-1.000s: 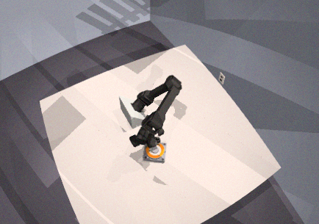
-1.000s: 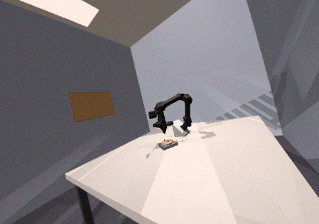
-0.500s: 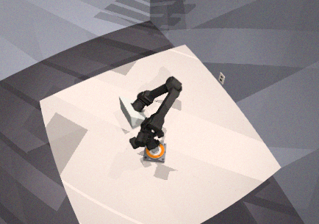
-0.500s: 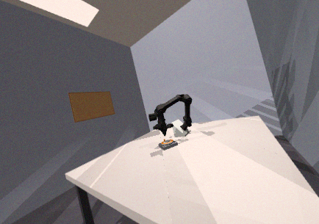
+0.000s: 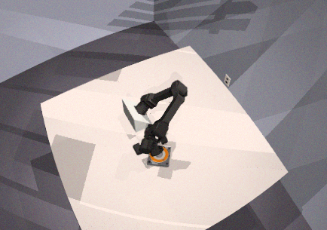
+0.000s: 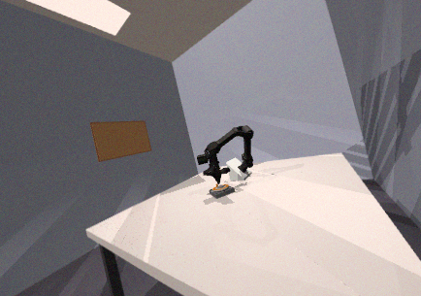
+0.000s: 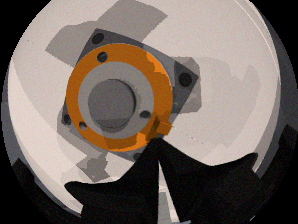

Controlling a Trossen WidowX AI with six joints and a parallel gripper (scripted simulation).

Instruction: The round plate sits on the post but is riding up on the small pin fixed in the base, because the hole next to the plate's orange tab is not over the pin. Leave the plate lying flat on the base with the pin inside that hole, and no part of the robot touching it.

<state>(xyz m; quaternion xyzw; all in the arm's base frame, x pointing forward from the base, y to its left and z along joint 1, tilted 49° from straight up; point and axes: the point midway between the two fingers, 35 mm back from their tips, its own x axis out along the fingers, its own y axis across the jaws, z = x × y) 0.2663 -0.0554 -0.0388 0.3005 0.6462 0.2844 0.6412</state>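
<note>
The dark square base is 40 mm ahead of my gripper tip, 30 mm to the left of it and 20 mm below it.
</note>
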